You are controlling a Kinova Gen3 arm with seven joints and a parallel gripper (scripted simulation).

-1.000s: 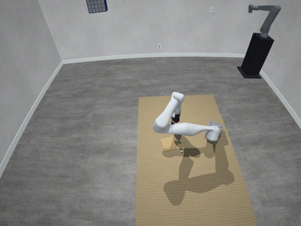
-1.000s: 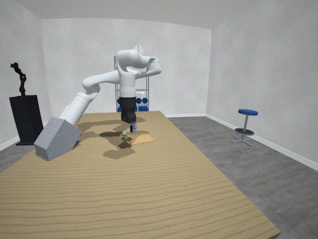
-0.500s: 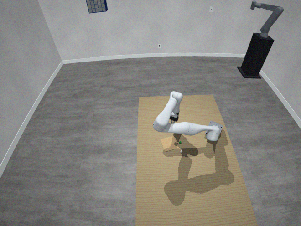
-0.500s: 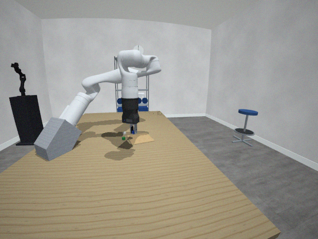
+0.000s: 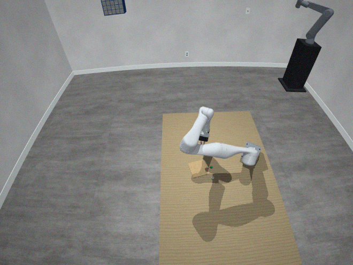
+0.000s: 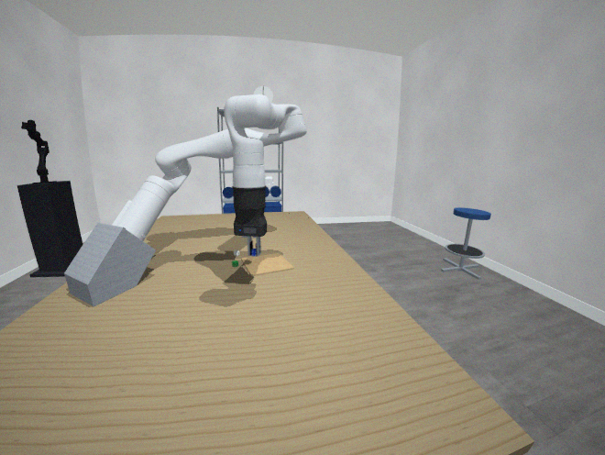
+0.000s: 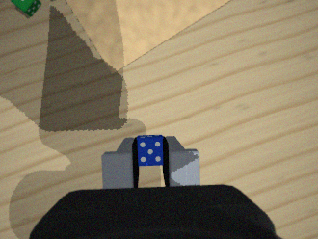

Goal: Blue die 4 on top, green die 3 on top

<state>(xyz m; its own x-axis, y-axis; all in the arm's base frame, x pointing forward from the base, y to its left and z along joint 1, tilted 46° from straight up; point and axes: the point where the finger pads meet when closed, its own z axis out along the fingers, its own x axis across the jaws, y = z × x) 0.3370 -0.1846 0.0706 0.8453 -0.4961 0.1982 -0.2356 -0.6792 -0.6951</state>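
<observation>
Now: the tan mat 15 cm to the left of my hand, 11 cm below it and 4 cm ahead of it. The rest, counted from my hand: green die 15 cm to the left, 11 cm below, 7 cm behind; then blue die 1 cm below; then white die 24 cm to the left, 11 cm below, 7 cm behind.
</observation>
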